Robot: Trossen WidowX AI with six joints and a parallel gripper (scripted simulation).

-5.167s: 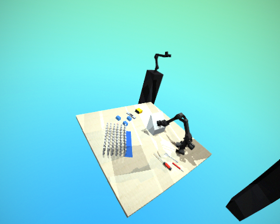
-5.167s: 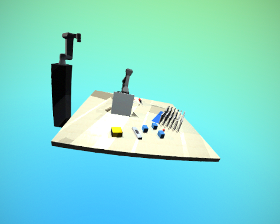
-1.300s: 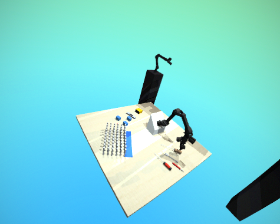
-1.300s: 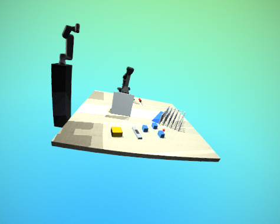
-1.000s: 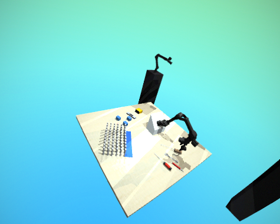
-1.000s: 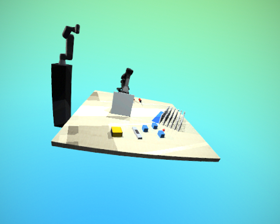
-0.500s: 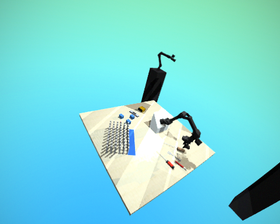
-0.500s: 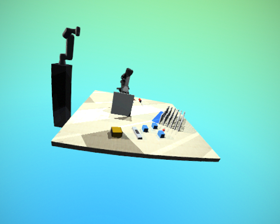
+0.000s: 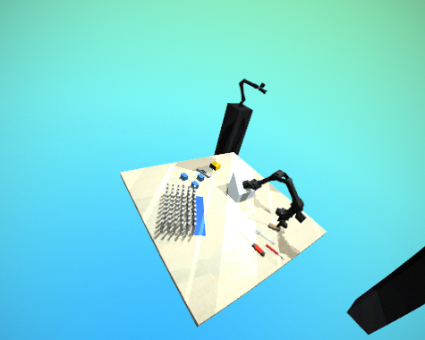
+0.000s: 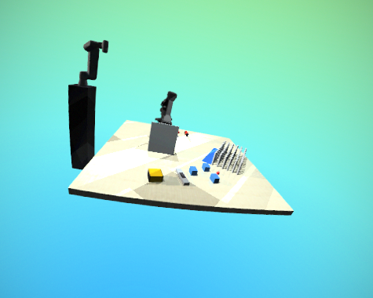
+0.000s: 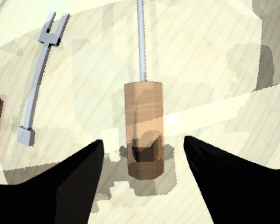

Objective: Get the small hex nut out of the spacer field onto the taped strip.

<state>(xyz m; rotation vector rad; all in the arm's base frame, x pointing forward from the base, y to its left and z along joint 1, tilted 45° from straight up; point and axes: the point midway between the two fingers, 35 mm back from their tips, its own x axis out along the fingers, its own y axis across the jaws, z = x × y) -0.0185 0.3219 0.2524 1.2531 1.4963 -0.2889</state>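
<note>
Right now the wooden-handled tool is 60 mm ahead of my gripper tip, 90 mm to the right of it and 50 mm below it. Also, from my gripper tip: grey forked tool (140 mm ahead, 20 mm to the left, 60 mm below); then blue taped strip (470 mm ahead, 370 mm to the right, 60 mm below); then red tool (160 mm ahead, 170 mm to the left, 50 mm below).
</note>
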